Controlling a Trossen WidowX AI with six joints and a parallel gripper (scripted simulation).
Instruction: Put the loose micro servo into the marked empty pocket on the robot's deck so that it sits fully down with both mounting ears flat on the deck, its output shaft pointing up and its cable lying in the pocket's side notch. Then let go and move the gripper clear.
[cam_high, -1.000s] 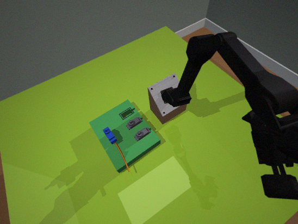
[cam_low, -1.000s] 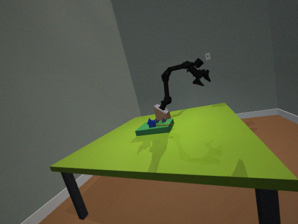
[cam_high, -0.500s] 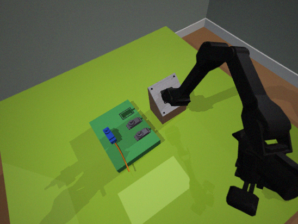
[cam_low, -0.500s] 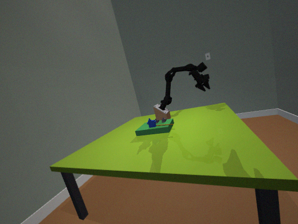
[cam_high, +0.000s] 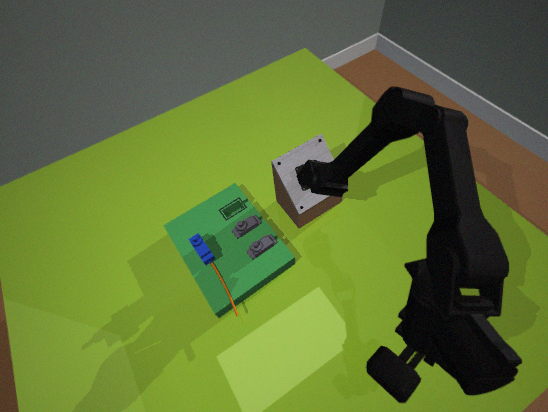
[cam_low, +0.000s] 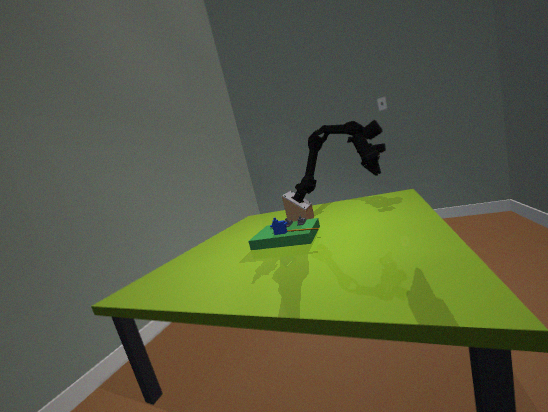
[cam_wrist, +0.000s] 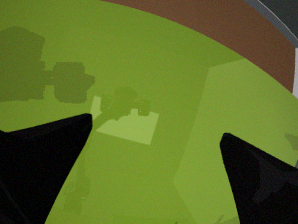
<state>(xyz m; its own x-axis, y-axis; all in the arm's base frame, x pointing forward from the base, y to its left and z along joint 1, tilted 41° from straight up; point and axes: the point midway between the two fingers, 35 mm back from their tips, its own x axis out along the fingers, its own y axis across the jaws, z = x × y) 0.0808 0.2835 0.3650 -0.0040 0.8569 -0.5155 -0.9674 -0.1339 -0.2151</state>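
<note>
Right now my gripper tip is 44 cm to the left of the green deck, 23 cm short of it and 18 cm above it.
</note>
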